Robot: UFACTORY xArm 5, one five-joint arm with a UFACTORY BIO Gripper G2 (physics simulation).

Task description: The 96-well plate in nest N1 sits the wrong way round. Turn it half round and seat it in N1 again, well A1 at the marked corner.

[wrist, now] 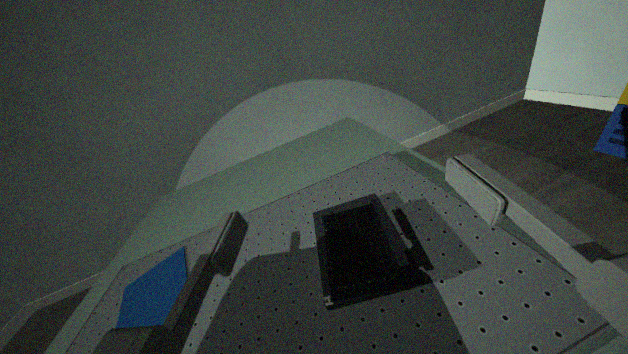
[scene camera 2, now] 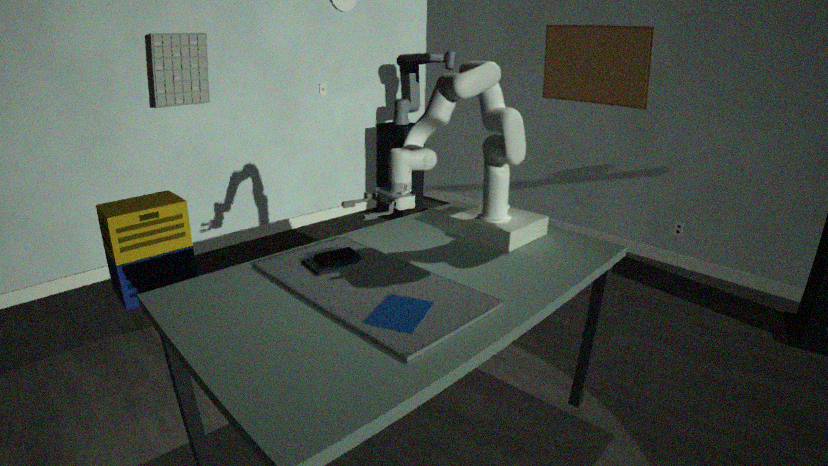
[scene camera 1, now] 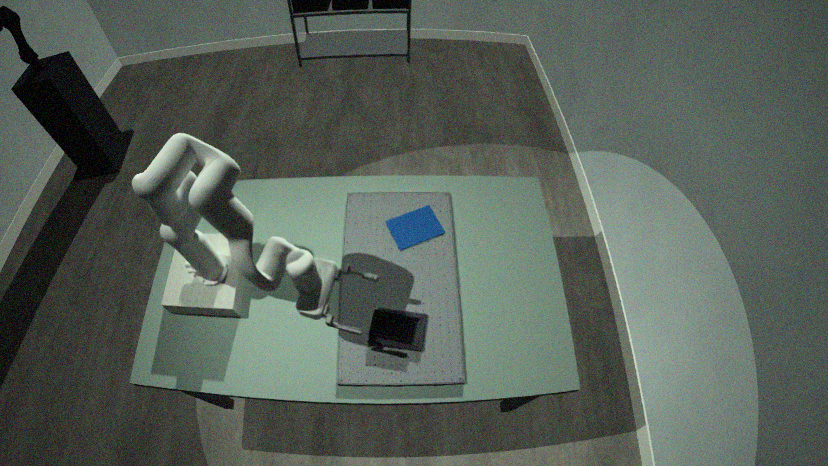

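The 96-well plate [scene camera 1: 394,326] [scene camera 2: 340,255] [wrist: 367,252] is a very dark block lying in nest N1 [scene camera 1: 422,334] [scene camera 2: 312,267] [wrist: 345,205], a dark frame on the perforated board. It looks level, but its wells and corner A1 are too dark to read. A small pale mark shows at the nest's near left corner in the wrist view. My gripper [scene camera 1: 368,305] [scene camera 2: 356,210] [wrist: 355,219] is wide open and empty. It hangs above the board, higher than the plate and on the arm-base side of it, with its fingers apart from plate and nest.
The perforated grey board [scene camera 1: 399,370] [scene camera 2: 457,324] [wrist: 270,300] lies on the green table [scene camera 1: 509,277] [scene camera 2: 243,347] [wrist: 300,150]. A flat blue rectangle [scene camera 1: 415,227] [scene camera 2: 398,313] [wrist: 155,292] lies on the board away from the nest. The arm's shadow falls across board and nest.
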